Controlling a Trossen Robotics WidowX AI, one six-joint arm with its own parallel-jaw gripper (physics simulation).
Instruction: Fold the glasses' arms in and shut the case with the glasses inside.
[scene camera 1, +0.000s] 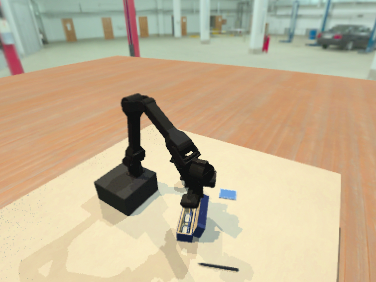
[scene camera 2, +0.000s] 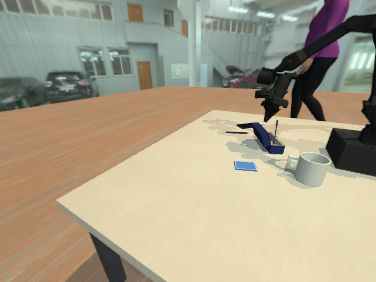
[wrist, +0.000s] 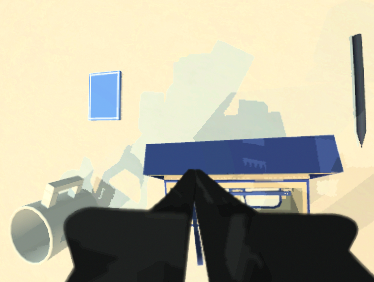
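Note:
The dark blue glasses case stands open on the table, its lid tilted up along one long side. The glasses lie inside, with the lenses partly visible. One thin blue glasses arm sticks upright out of the case. The other arm's position is not clear. My gripper is shut and empty, tips down, above the case near the upright arm. It hides part of the case and glasses in the wrist view.
A grey mug stands beyond one end of the case. A small blue card lies on the lid side. A dark pen lies beyond the other end.

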